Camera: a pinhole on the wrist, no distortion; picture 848 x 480 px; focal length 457.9 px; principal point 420.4 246.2 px. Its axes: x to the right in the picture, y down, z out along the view. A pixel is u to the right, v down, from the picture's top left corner.
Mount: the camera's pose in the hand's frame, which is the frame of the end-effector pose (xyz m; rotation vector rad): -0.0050 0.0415 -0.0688 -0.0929 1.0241 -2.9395
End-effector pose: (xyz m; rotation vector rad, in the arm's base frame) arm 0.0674 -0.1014 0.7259 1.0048 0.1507 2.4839
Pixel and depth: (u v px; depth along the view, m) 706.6 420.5 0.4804
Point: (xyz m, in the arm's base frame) 0.5332 0.1307 0.5957
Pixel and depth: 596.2 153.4 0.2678
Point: 0.2787 -0.0768 0.7763
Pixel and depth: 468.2 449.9 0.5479
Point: 0.4084 0.3114 0.7339
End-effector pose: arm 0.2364 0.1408 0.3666 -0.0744 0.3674 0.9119
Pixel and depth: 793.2 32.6 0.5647
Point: 0.2512 -0.1386 1.0240
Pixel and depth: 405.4 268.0 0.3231
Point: 0.4333 0.0942 0.5044
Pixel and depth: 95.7 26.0 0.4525
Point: 0.5823 0.4562 0.6231
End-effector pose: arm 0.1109 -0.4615 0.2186 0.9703 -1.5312 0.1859
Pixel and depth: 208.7 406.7 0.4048
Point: 0.2257 -0.8490 0.2399
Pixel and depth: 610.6 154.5 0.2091
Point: 0.0485 -0.5408 0.0959
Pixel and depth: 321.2 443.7 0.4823
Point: 0.2682 -0.8938 0.1241
